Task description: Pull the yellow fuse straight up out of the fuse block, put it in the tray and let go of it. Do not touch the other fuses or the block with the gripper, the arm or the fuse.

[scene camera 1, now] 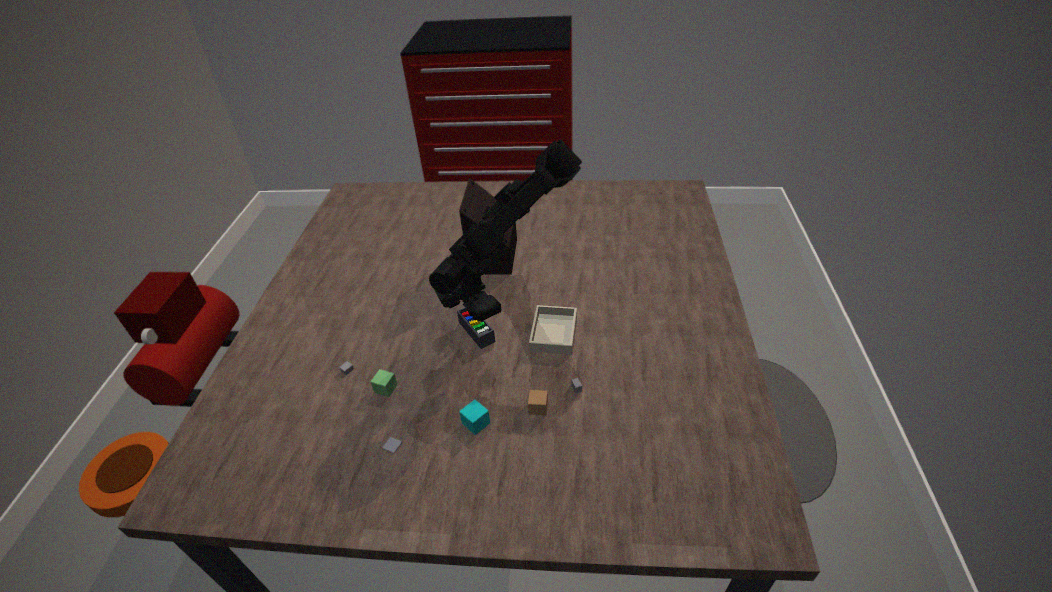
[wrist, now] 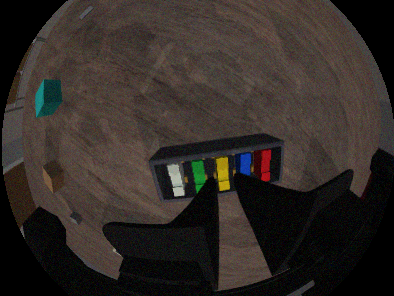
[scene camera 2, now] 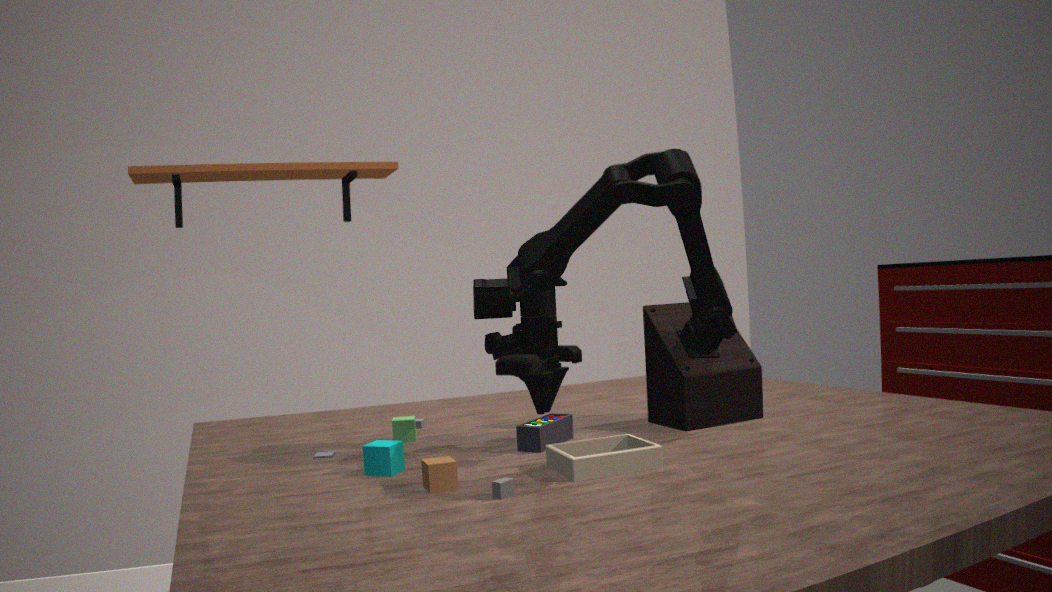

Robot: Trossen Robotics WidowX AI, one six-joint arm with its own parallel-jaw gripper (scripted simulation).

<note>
The pictures show: the gripper, a teal cube and a tray.
The gripper is seen too in scene camera 1 and in the wrist view.
</note>
